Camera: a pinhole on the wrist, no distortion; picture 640 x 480 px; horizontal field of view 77.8 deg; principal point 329.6 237.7 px. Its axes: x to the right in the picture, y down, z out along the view. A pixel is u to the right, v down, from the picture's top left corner.
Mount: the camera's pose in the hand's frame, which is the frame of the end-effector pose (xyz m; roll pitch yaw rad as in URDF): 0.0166 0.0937 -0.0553 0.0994 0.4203 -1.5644
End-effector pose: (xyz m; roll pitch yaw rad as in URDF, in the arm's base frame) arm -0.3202 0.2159 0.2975 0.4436 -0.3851 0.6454
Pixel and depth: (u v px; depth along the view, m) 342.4 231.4 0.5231
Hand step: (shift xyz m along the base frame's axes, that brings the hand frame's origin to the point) 0.0537 -0.3328 0.2759
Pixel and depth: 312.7 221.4 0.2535
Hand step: -0.0164 -0.1073 0.1428
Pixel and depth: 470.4 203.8 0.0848
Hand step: -0.0206 0.0159 0.0206
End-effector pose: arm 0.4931 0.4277 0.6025 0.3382 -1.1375 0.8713
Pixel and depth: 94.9 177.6 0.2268
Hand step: -0.1857 -0.1416 0.0610
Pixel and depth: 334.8 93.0 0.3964
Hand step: -0.0693 -0.3302 -0.0450
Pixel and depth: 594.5 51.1 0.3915
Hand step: 0.1653 -0.3313 -0.1557
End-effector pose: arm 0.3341 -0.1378 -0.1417 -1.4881 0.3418 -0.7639
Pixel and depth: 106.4 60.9 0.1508
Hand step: 0.0131 0.1524 -0.0748
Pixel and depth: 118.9 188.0 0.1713
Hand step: 0.0614 0.1405 -0.0834
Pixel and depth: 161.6 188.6 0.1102
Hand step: 0.0221 0.0758 -0.0788
